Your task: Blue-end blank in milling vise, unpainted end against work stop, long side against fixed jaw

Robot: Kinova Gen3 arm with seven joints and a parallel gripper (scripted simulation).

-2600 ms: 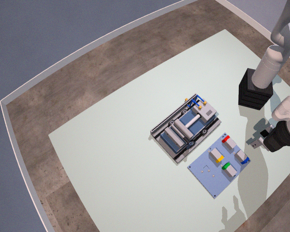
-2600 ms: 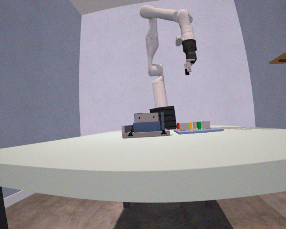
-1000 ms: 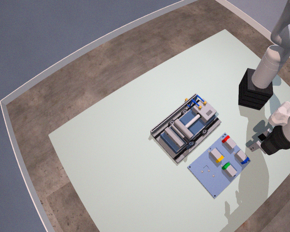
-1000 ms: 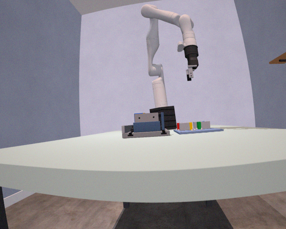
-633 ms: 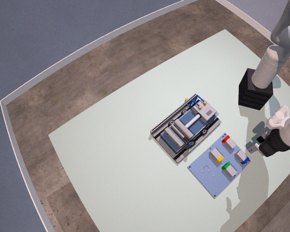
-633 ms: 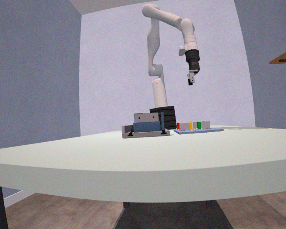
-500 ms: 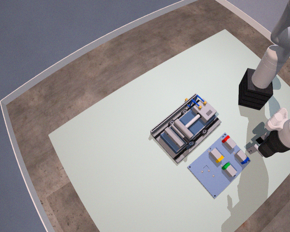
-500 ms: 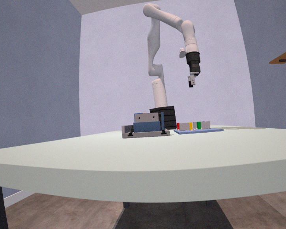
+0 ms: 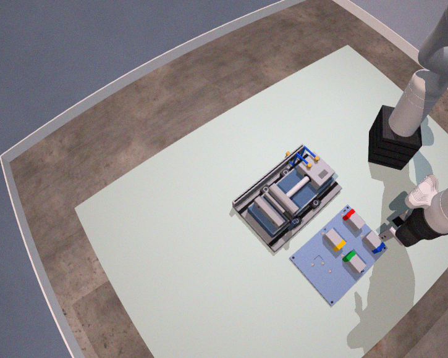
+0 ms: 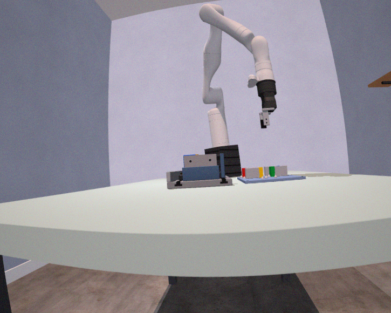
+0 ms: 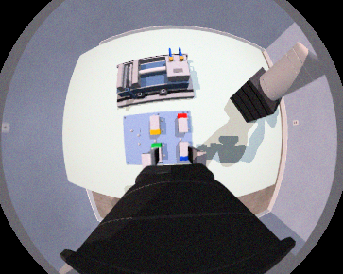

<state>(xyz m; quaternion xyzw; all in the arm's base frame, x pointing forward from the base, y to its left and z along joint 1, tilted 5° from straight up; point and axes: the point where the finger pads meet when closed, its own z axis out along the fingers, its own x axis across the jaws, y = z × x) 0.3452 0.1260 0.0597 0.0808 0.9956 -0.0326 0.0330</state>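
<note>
My hand is 3 cm past the blank with blue end, 3 cm to the right of it and 19 cm above it. Round my hand: green-ended blank 6 cm ahead, 1 cm to the left, 19 cm below; then blank with yellow end 5 cm ahead, 8 cm to the right, 19 cm below; then red-ended blank 4 cm behind, 6 cm to the right, 19 cm below.
</note>
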